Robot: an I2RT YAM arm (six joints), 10 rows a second.
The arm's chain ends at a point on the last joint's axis. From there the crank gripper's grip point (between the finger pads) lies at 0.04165 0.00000 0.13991 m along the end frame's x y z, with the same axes.
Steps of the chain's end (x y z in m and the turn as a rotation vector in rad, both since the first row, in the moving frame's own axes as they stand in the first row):
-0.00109, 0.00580, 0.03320, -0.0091, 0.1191, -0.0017
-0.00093, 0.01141, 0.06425, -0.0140, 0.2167, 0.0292
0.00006, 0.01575, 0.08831, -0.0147, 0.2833, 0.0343
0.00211, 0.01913, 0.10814, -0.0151, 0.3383, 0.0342
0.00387, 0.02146, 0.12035, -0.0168, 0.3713, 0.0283
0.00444, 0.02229, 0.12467, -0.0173, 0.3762, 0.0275
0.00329, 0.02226, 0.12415, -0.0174, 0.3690, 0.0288
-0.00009, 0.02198, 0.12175, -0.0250, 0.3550, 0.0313
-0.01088, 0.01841, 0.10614, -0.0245, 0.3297, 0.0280
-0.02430, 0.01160, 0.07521, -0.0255, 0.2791, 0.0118
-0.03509, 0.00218, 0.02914, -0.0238, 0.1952, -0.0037
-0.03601, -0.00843, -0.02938, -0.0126, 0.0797, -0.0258
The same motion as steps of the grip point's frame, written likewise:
0.01524, 0.00696, 0.02725, -0.0091, 0.1191, -0.0017
0.02813, 0.01494, 0.05200, -0.0140, 0.2167, 0.0292
0.03744, 0.01978, 0.07107, -0.0147, 0.2833, 0.0343
0.04611, 0.02330, 0.08636, -0.0151, 0.3383, 0.0342
0.05174, 0.02551, 0.09568, -0.0168, 0.3713, 0.0283
0.05287, 0.02635, 0.09956, -0.0173, 0.3762, 0.0275
0.05089, 0.02641, 0.09968, -0.0174, 0.3690, 0.0288
0.04586, 0.02727, 0.09849, -0.0250, 0.3550, 0.0313
0.03210, 0.02339, 0.08507, -0.0245, 0.3297, 0.0280
0.01260, 0.01569, 0.05827, -0.0255, 0.2791, 0.0118
-0.00874, 0.00519, 0.01837, -0.0238, 0.1952, -0.0037
-0.02500, -0.00791, -0.03314, -0.0126, 0.0797, -0.0258

